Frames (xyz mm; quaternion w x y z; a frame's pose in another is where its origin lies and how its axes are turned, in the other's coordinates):
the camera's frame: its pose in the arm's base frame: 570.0 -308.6 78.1 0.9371 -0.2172 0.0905 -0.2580
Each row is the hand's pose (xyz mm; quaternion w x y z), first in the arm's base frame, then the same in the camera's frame.
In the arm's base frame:
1: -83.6 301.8 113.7 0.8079 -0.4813 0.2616 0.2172
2: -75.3 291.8 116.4 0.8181 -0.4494 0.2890 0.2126
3: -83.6 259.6 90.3 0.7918 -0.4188 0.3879 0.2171
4: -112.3 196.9 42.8 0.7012 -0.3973 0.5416 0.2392
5: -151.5 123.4 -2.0 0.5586 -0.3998 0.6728 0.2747
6: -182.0 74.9 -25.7 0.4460 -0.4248 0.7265 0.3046
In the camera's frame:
1: -877.1 165.1 67.5 0.8292 -0.3627 0.0007 0.4252
2: -864.9 159.8 68.7 0.8355 -0.3372 0.0347 0.4324
3: -853.7 143.1 31.5 0.8120 -0.3402 0.1366 0.4541
4: -842.5 103.5 -41.4 0.7306 -0.3814 0.2896 0.4867
5: -834.9 49.6 -118.8 0.6003 -0.4517 0.4171 0.5115
6: -834.1 9.3 -165.9 0.4974 -0.5162 0.4647 0.5198

